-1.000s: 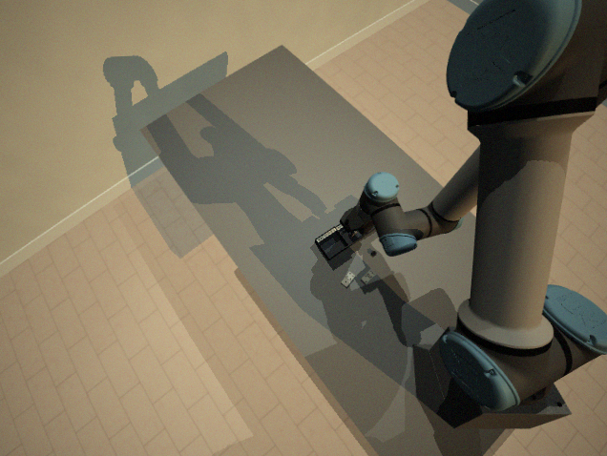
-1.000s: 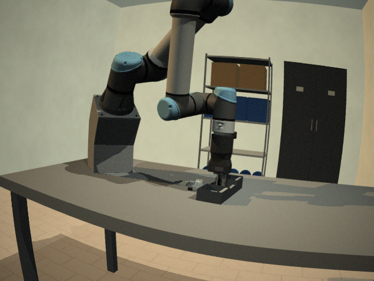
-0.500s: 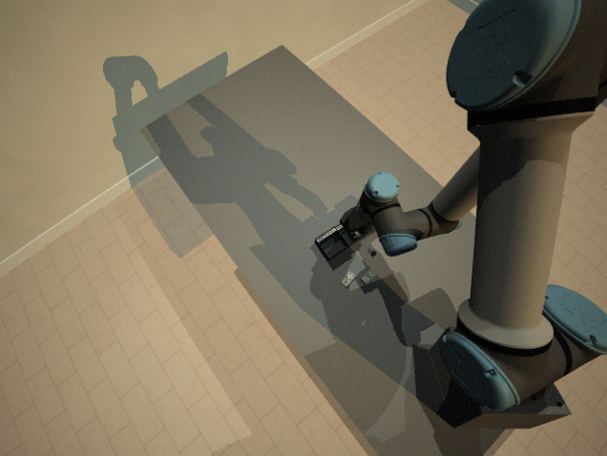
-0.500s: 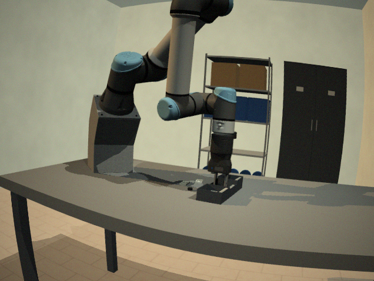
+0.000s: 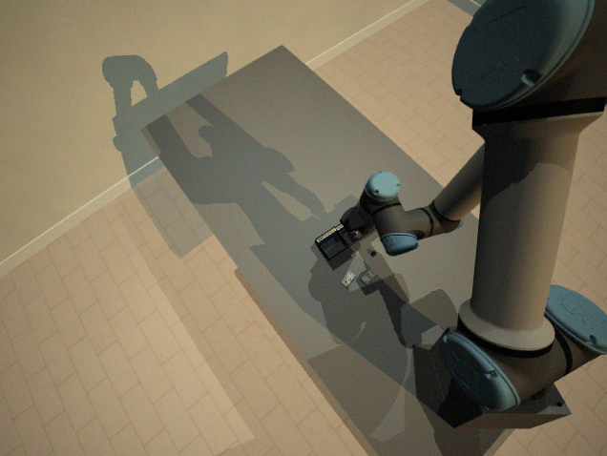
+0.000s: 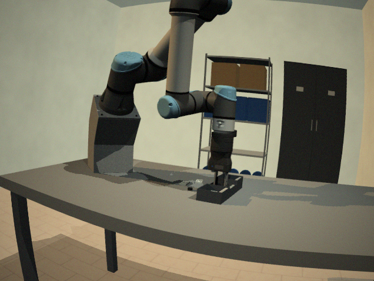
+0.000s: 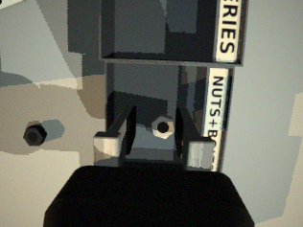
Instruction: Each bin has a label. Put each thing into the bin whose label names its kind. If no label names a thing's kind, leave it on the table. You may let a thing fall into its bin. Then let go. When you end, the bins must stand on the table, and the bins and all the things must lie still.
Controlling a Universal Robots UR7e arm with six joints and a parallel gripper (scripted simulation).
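My gripper is now 3 cm above the pale hex nut and 1 cm to the left of it. From my hand the other things lie so: dark hex nut (10 cm behind, 4 cm below, 1 cm to the left).
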